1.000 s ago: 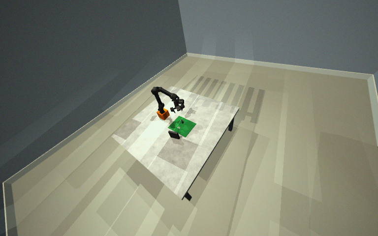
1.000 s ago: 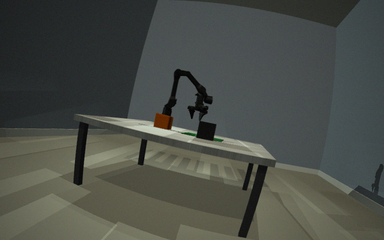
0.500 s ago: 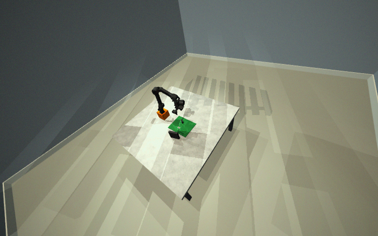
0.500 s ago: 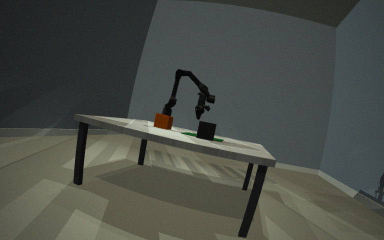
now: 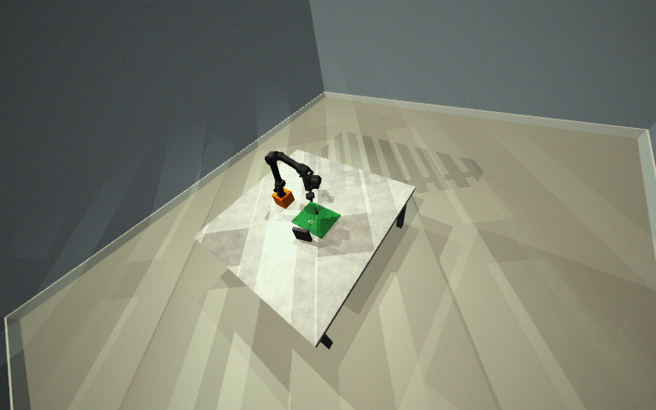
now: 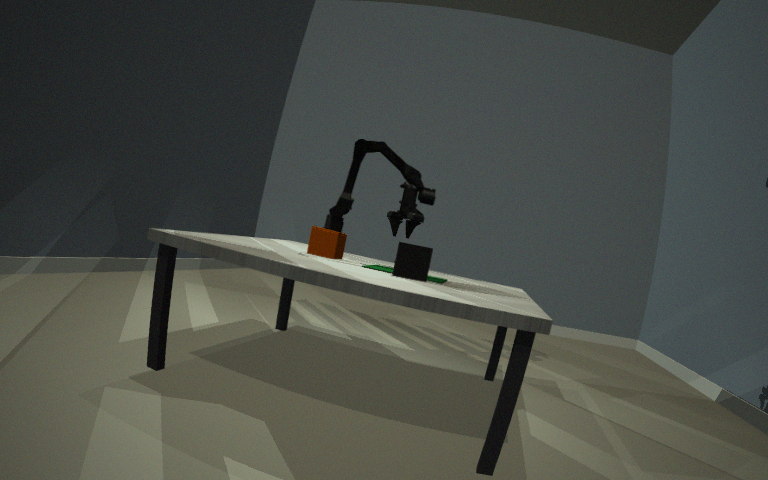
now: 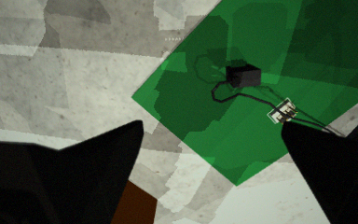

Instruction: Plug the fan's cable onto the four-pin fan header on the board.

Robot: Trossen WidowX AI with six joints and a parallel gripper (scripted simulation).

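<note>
Now: gripper tip 5 cm short of the black plug, 2 cm to the left of it and 11 cm above it. Also, from my gripper tip: black fan (14 cm ahead, 23 cm to the right, 8 cm below); board (8 cm ahead, 6 cm to the right, 15 cm below); white four-pin fan header (7 cm ahead, 11 cm to the right, 14 cm below).
</note>
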